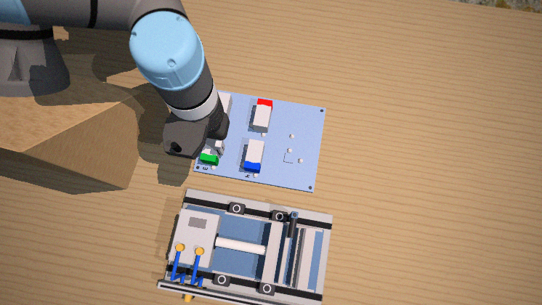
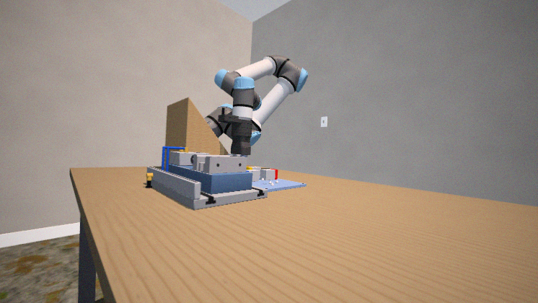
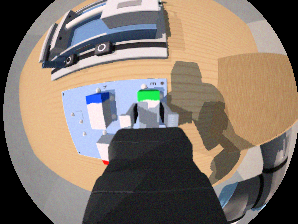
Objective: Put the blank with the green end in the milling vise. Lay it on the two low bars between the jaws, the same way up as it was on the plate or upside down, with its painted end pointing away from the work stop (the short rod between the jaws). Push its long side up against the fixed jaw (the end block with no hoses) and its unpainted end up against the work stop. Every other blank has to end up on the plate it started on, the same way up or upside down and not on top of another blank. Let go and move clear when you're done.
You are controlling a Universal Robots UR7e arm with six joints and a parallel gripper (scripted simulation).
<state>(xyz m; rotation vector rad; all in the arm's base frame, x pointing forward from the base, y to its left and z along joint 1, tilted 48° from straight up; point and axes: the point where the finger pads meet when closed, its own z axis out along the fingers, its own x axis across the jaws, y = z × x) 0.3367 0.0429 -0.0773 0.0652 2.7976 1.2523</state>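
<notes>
The green-ended blank is 20 mm below my hand. From my hand the other things lie so: yellow-ended blank 90 mm to the left, 20 mm below; then blue-ended blank 90 mm ahead, 20 mm below; then light blue plate 90 mm ahead, 40 mm to the left, 40 mm below.
</notes>
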